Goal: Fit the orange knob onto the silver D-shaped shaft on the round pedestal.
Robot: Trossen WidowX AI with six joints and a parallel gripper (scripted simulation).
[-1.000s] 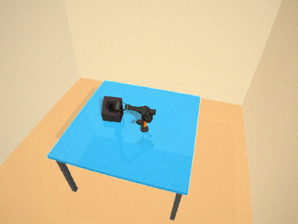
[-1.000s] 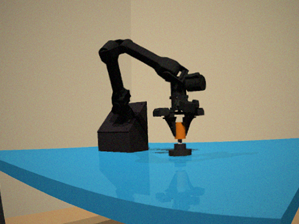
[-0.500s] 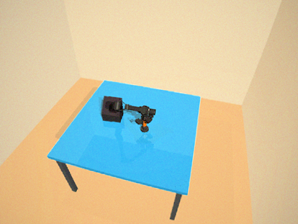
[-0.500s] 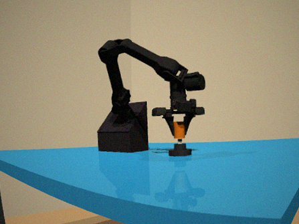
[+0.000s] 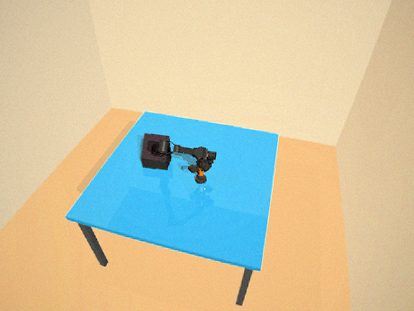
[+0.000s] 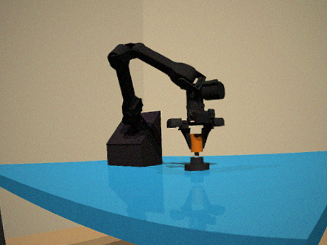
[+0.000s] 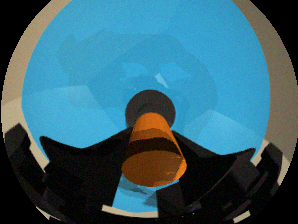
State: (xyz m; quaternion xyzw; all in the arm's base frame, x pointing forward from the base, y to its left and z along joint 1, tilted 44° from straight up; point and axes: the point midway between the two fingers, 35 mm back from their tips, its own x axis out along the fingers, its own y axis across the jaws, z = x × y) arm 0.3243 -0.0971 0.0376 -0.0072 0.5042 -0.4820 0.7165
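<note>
Right now the orange knob is 3 cm above my gripper tip. From my gripper tip the other things lie so: round pedestal 4 cm below.
</note>
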